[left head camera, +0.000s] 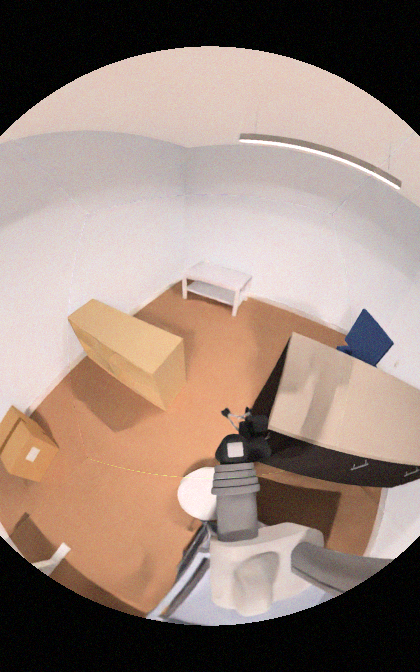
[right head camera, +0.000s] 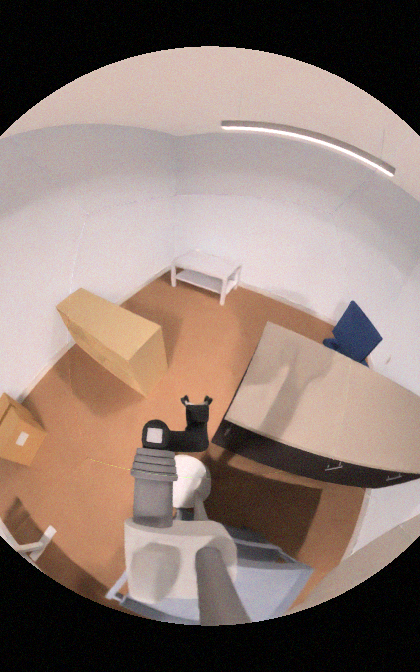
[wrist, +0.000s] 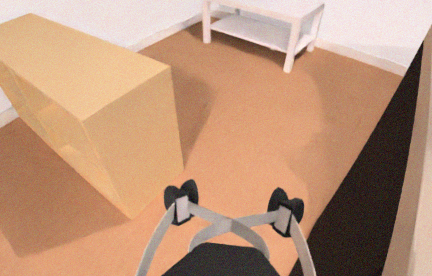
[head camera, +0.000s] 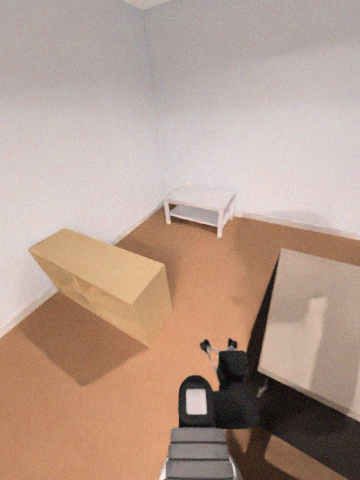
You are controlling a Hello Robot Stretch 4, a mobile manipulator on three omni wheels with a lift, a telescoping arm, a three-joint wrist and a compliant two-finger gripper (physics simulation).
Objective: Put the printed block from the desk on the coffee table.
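Places are measured from the robot's base along level axes (x back, y right, z up), in centimetres.
Pixels of known places: gripper, fingertip midpoint: (wrist: 233,198) (head camera: 217,342).
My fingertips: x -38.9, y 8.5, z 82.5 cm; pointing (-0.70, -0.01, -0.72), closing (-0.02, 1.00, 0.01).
Note:
Behind a point stands the place of what it marks.
The printed block does not show in any view. The desk (head camera: 312,345) @[y 37.5, x -34.7, z 88.3 cm] (left head camera: 345,405) (right head camera: 320,400) (wrist: 360,200) @[y 29.9, x -49.6, z 68.4 cm] has a beige top and dark sides and stands close on the right of my gripper. The white coffee table (head camera: 200,197) @[y 17.4, x -247.5, z 42.3 cm] (left head camera: 217,275) (right head camera: 206,264) (wrist: 255,34) @[y 12.8, x -247.7, z 12.3 cm], with a lower shelf, stands far off in the room's corner. My gripper (head camera: 219,345) @[y 8.5, x -38.9, z 82.5 cm] (left head camera: 236,412) (right head camera: 196,400) (wrist: 233,198) @[y 8.5, x -38.9, z 82.5 cm] is open, its fingertips apart with nothing between them. It hangs over the floor, left of the desk's near corner.
A long wooden cabinet (head camera: 100,265) @[y -67.8, x -104.9, z 58.3 cm] (left head camera: 125,340) (right head camera: 110,325) (wrist: 85,65) @[y -51.9, x -101.1, z 58.3 cm] stands to the left. A cardboard box (left head camera: 40,445) (right head camera: 25,425) is farther left. A blue chair (left head camera: 369,337) (right head camera: 356,331) stands behind the desk. Orange-brown floor runs between cabinet and desk towards the coffee table.

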